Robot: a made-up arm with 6 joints. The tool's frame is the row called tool. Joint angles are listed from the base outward. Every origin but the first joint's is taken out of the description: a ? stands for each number. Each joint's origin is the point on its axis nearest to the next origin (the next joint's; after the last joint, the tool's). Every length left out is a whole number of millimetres.
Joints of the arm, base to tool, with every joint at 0 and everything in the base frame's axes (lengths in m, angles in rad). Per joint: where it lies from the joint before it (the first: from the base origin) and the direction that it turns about. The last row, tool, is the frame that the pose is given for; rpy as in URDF.
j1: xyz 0 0 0.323 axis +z
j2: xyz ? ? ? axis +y
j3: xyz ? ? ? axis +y
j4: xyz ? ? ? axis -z
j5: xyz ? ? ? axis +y
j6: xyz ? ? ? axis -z
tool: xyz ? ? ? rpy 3.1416 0 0
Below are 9 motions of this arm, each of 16 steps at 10 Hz.
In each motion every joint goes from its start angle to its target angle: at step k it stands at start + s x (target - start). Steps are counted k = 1, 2, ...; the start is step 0. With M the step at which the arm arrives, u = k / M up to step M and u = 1 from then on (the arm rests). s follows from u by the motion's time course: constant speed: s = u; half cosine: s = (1 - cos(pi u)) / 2; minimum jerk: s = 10 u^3 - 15 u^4 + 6 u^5.
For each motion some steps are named. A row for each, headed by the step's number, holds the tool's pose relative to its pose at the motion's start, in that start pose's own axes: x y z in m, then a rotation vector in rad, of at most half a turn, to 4 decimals.
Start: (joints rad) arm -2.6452 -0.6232 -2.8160 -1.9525 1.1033 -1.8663
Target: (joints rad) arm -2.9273 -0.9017 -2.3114 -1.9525 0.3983 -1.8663
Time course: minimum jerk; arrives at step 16
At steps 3, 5, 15, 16:
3: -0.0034 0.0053 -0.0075 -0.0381 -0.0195 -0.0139
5: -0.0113 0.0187 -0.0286 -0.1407 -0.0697 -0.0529
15: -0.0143 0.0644 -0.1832 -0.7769 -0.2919 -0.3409
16: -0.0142 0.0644 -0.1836 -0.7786 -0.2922 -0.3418

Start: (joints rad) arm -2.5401 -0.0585 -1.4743 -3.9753 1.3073 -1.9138
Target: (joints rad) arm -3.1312 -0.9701 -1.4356 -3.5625 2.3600 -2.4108
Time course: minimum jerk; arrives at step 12
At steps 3, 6, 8, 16:
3: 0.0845 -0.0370 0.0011 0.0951 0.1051 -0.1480
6: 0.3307 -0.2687 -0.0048 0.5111 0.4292 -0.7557
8: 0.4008 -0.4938 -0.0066 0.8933 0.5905 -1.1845
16: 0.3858 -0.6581 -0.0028 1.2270 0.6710 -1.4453

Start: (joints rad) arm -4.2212 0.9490 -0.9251 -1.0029 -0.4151 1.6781
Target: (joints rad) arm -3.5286 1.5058 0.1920 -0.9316 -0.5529 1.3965
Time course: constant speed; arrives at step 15
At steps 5, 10, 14, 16:
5: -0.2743 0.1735 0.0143 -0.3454 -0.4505 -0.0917
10: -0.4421 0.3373 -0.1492 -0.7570 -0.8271 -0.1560
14: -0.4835 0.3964 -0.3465 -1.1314 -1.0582 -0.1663
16: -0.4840 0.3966 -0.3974 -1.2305 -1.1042 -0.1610

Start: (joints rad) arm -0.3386 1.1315 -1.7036 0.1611 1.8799 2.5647
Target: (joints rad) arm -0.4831 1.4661 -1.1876 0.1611 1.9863 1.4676
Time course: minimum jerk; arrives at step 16
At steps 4, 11, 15, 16:
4: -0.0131 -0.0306 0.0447 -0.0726 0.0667 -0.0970
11: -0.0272 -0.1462 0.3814 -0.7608 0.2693 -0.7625
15: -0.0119 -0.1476 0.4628 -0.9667 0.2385 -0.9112
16: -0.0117 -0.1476 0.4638 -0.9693 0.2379 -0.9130

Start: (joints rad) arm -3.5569 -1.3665 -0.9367 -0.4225 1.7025 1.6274
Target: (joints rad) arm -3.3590 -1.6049 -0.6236 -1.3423 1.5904 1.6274
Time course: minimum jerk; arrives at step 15
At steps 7, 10, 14, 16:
7: 0.0151 0.0230 0.0331 0.0800 0.3474 -0.0351
10: 0.0213 0.0385 0.0553 0.1647 0.6255 -0.0731
14: 0.0215 0.0467 0.0669 0.2221 0.7880 -0.0977
16: 0.0215 0.0468 0.0670 0.2229 0.7901 -0.0980

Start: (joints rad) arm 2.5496 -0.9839 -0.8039 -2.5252 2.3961 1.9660
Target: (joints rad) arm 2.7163 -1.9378 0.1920 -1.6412 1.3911 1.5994
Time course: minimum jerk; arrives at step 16
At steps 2, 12, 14, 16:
2: -0.0012 0.0055 0.0004 0.0125 -0.0175 -0.0155
12: -0.0855 0.3488 -0.1475 0.7919 -1.0338 -0.5494
14: -0.0903 0.3807 -0.1766 0.8750 -1.1372 -0.5600
16: -0.0911 0.3864 -0.1821 0.8902 -1.1562 -0.5609

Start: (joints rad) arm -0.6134 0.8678 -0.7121 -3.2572 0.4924 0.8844
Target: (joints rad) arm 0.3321 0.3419 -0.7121 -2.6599 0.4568 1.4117
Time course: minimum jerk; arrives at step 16
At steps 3, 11, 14, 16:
3: 0.0037 0.0215 -0.0047 -0.0179 -0.0146 0.0069
11: 0.2202 0.2981 -0.1616 -0.4235 0.0341 0.2072
14: 0.2920 0.3239 -0.2160 -0.5016 0.1223 0.2682
16: 0.2991 0.3256 -0.2217 -0.5083 0.1324 0.2744

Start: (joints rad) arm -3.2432 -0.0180 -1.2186 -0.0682 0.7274 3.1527
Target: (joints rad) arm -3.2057 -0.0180 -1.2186 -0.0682 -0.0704 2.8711
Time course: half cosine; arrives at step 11
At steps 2, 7, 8, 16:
2: -0.0048 0.0021 -0.0040 -0.0015 -0.0635 -0.0249
7: -0.0318 0.0186 -0.0449 0.0311 -0.5669 -0.2128
8: -0.0345 0.0217 -0.0539 0.0464 -0.6626 -0.2455
16: -0.0368 0.0260 -0.0674 0.0737 -0.8003 -0.2900

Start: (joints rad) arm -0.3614 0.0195 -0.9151 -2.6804 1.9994 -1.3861
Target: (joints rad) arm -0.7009 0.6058 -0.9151 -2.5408 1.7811 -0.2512
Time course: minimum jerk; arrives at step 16
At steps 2, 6, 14, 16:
2: 0.0056 0.0033 -0.0038 -0.0095 0.0037 0.0086
6: 0.0994 0.0456 -0.0690 -0.1475 0.0970 0.1473
14: 0.3587 0.0504 -0.2800 -0.2768 0.5903 0.5084
16: 0.3640 0.0487 -0.2852 -0.2742 0.6038 0.5159

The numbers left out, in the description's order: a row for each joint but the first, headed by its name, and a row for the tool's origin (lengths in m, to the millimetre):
j2: 0 0 0
j3: 0.076 0 0.403
j4: 0.117 0 -0.516
j5: 0 0 0
j6: 0.06 0 -0.076
tool: 0 0 0

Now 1 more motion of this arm.
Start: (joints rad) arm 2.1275 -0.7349 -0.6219 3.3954 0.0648 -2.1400
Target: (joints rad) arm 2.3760 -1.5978 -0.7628 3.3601 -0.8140 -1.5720
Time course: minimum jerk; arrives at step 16
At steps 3, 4, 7, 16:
3: -0.0001 -0.0154 -0.0177 0.0139 -0.0195 0.0247
4: -0.0001 -0.0316 -0.0386 0.0289 -0.0417 0.0520
7: 0.0043 -0.0942 -0.1591 0.0938 -0.1588 0.1829
16: 0.0442 -0.0909 -0.4574 0.1731 -0.4125 0.4281

